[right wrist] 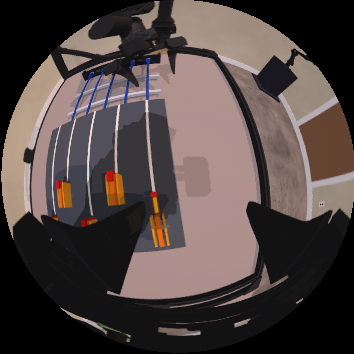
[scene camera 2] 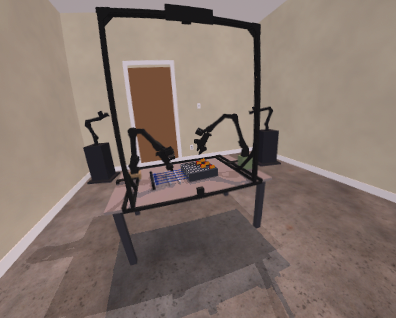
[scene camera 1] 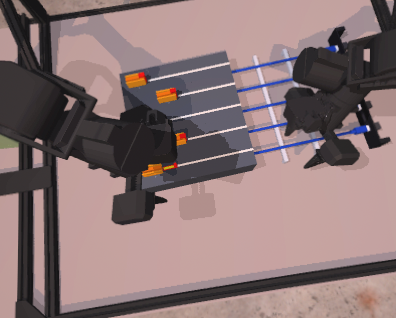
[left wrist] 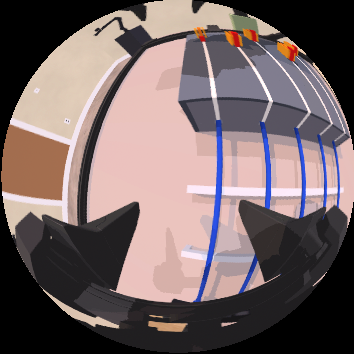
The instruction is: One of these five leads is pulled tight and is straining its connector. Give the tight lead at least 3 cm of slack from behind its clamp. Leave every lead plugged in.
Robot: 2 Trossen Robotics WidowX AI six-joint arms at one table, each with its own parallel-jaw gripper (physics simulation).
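Frame: origin at the left arm's base, x back, y right, z up, level; metres.
Seen in the pictures: left gripper, fingertip midpoint: (right wrist: pixel 155 79) (scene camera 1: pixel 295 151) (left wrist: pixel 190 206); right gripper, fingertip midpoint: (right wrist: pixel 198 207) (scene camera 2: pixel 197 152) (scene camera 1: pixel 165 177) (left wrist: pixel 166 14); left arm's base at its link origin: (right wrist: pixel 162 41) (scene camera 2: pixel 134 172); right arm's base at its link origin: (scene camera 2: pixel 245 155).
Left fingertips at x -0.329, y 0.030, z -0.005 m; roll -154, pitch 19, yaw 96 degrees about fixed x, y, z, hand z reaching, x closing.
Offsets run from my left fingertips to a thing's top centre. "*": to the spot under its first point.
Several leads run as white lines over the dark grey block (scene camera 1: pixel 200 62) (left wrist: pixel 240 114) (right wrist: pixel 175 235) and as blue cords beyond it. The lead at the block's lower edge in scene camera 1 (scene camera 1: pixel 215 157) also shows in the left wrist view (left wrist: pixel 219 165) and right wrist view (right wrist: pixel 148 145). Its orange block {dz +0.043, dx -0.306, dy +0.016 m} (scene camera 1: pixel 152 171) (right wrist: pixel 160 230) stands apart from its red end {* dz +0.032, dx -0.257, dy +0.015 m} (scene camera 1: pixel 175 165) (right wrist: pixel 154 195), with a yellow strip between. Other orange blocks have red ends close against them. My left gripper (left wrist: pixel 190 206) is open above the blue cords. My right gripper (right wrist: pixel 198 207) is open and empty above the orange-block end.
Two white bars {* dz -0.027, dx -0.019, dy +0.114 m} (scene camera 1: pixel 270 110) (left wrist: pixel 265 192) cross beneath the blue cords. A black rail {* dz -0.024, dx +0.179, dy +0.016 m} (scene camera 1: pixel 369 131) stands at their far end, partly hidden by my left arm. The black frame (scene camera 1: pixel 53 200) (right wrist: pixel 250 135) borders the table. My right arm hides part of the grey block in scene camera 1.
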